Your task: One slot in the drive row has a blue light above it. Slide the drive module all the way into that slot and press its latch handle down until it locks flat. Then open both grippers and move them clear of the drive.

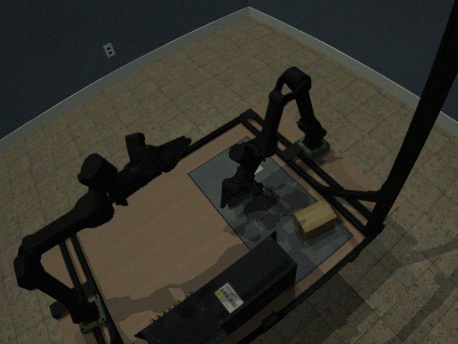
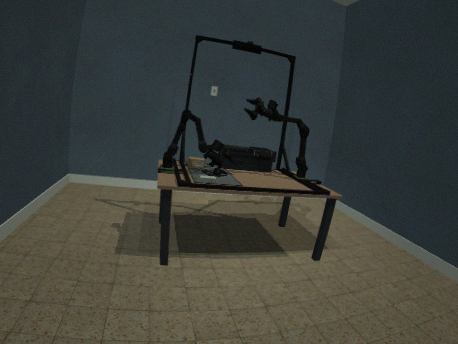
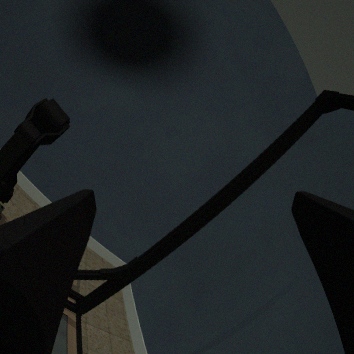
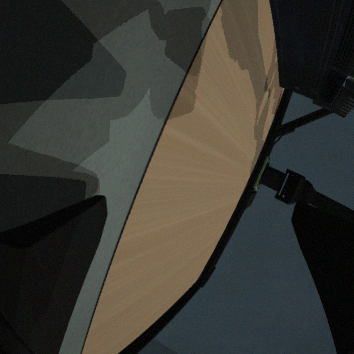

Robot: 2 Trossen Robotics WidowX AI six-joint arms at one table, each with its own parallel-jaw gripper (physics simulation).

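Frame: origin at the left arm's base, x ahead, y left, z up, level; metres.
Seen in the pictures: left gripper, fingertip midpoint: (image 1: 188, 138) (image 2: 245, 104) (image 3: 198, 201); right gripper, fingertip midpoint: (image 1: 225, 207) (image 2: 230, 168) (image 4: 204, 209); left arm's base, link origin: (image 1: 89, 313) (image 2: 300, 176) (image 4: 262, 173); right arm's base, link origin: (image 1: 312, 142) (image 2: 166, 166).
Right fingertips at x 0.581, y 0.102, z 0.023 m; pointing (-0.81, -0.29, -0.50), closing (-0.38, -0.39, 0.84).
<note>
Offsets run from my right fingertips to a thing's top centre. "spot": to the spot under its first point. Level surfaces: height alone.
The drive enclosure @(dx -0.165, dy -0.310, dz +0.126 m) (image 1: 270, 272) (image 2: 250, 161) (image 4: 315, 40) is a long dark box with a white label on top. Its slots and a blue light cannot be made out. A small white patch @(spot: dx +0.195, dy +0.103, dz -0.046 m) (image 1: 258, 169) (image 2: 207, 176) shows on the grey mat @(dz -0.048 m) (image 1: 206, 176) (image 4: 127, 142); whether it belongs to the drive module is unclear, and the module and its latch handle cannot be made out. My right gripper (image 1: 247, 201) (image 4: 204, 209) is open and empty, low over the mat. My left gripper (image 1: 180, 151) (image 2: 248, 106) (image 3: 198, 201) is open and empty, high above the table, away from the enclosure.
A yellowish wooden block @(dx +0.232, dy -0.201, dz +0.012 m) (image 1: 316, 220) (image 2: 196, 162) lies on the mat near the enclosure's end. Several small orange pieces @(spot: dx -0.304, dy -0.268, dz +0.120 m) (image 1: 165, 311) show along the enclosure's side. A tall black frame post (image 1: 417, 115) (image 2: 288, 100) (image 3: 225, 197) rises at the table edge.
</note>
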